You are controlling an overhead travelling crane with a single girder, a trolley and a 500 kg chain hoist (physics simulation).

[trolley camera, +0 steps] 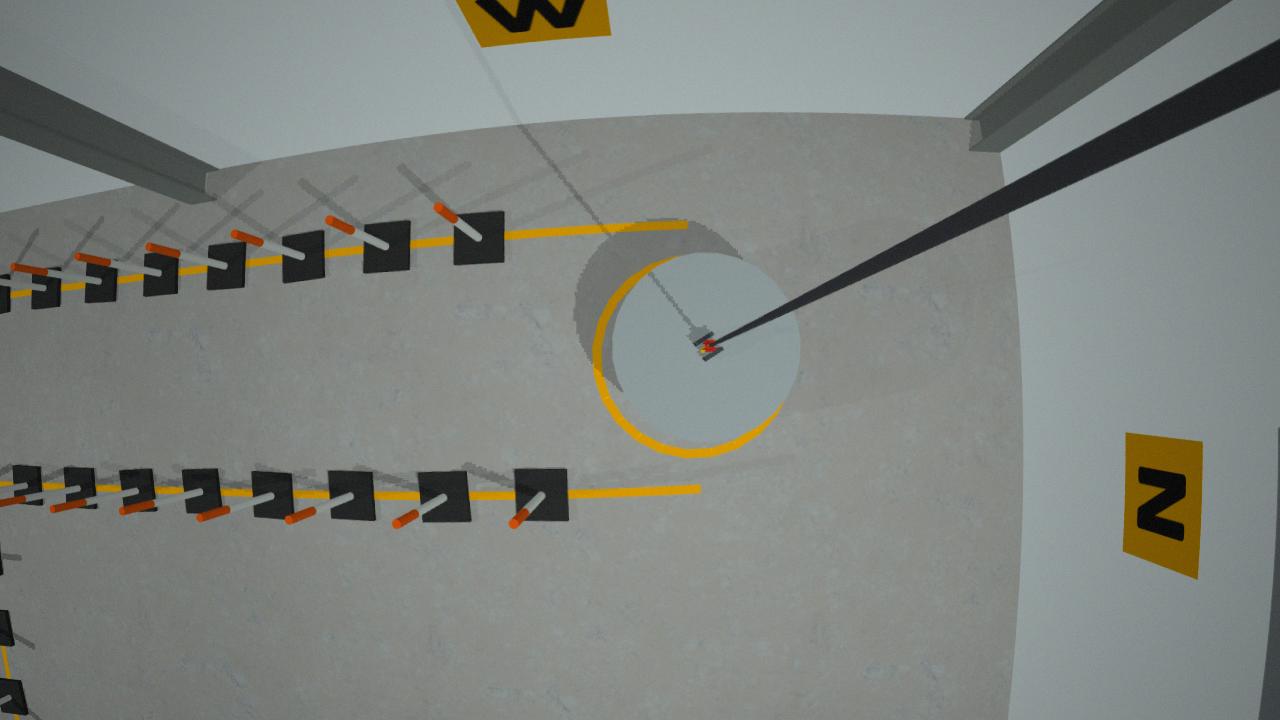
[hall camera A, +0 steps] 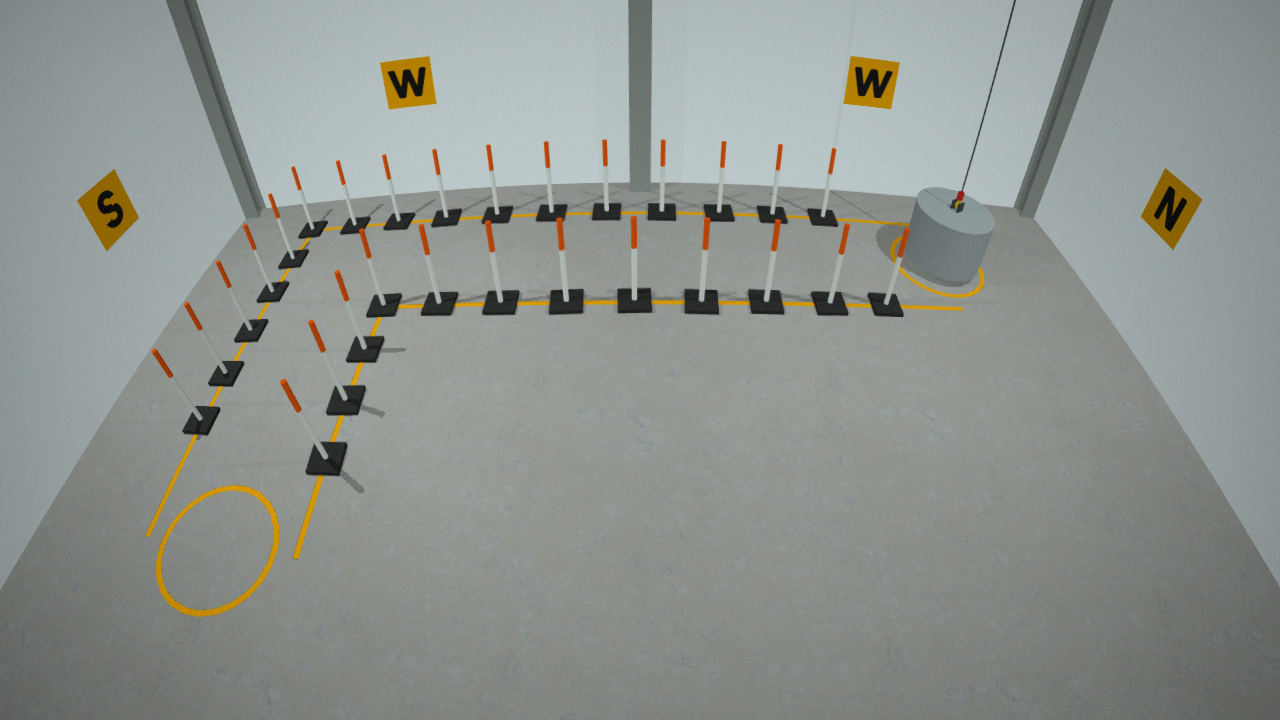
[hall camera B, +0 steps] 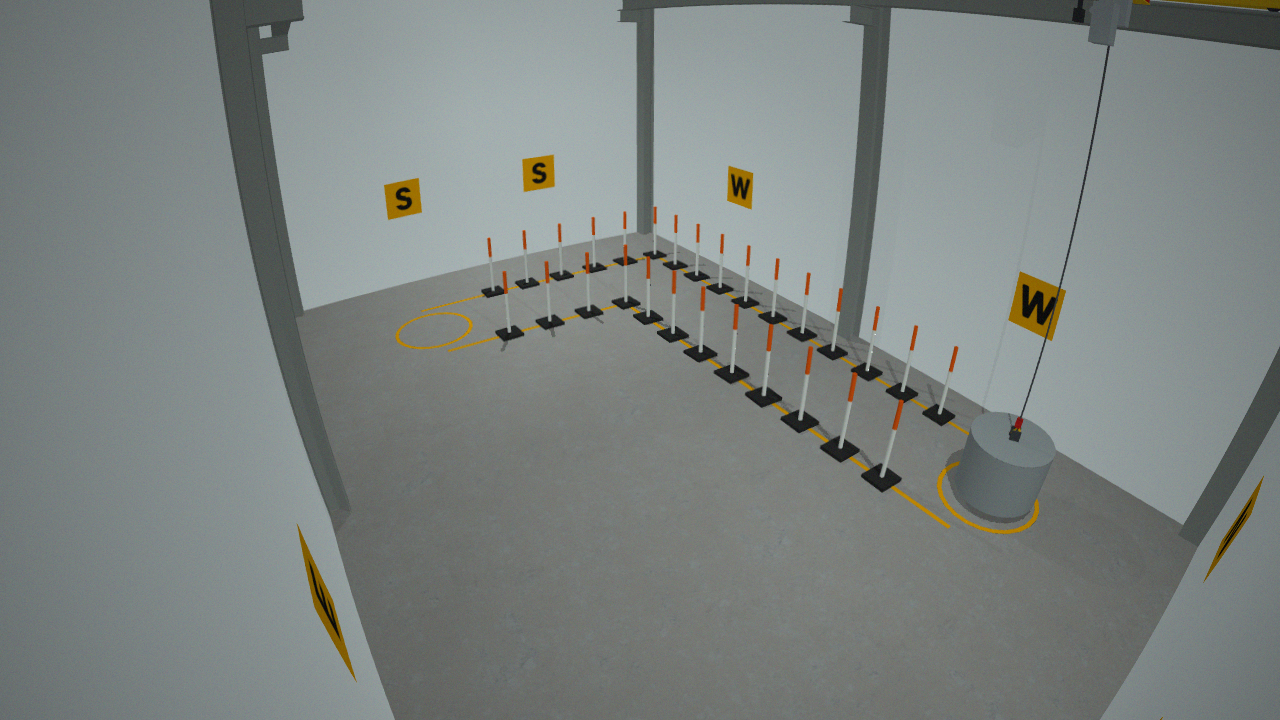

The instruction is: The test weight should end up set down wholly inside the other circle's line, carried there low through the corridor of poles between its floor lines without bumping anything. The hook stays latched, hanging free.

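Observation:
The grey cylindrical test weight (hall camera A: 947, 250) (hall camera B: 1000, 483) (trolley camera: 680, 402) hangs upright, seemingly a little above the floor, over the start circle (hall camera A: 957, 294) (hall camera B: 1002, 531) (trolley camera: 693, 453). Its shadow falls to the upper left in the trolley view. The hook (hall camera A: 958, 204) (hall camera B: 1015, 431) (trolley camera: 707, 346) is at the centre of the weight's top on the chain, shut on it; its latch is too small to make out. The other circle (hall camera A: 204, 613) (hall camera B: 434, 347) lies at the far end of the L-shaped corridor, at the lower left in hall camera A. It does not show in the trolley view.
Two rows of orange-and-white poles on black bases, such as one inner pole (hall camera A: 633, 268) (hall camera B: 767, 362), stand along the yellow floor lines (hall camera A: 930, 308) (trolley camera: 635, 491). The corridor's mouth is left of the weight in the trolley view. Walls stand beyond the corridor and the weight.

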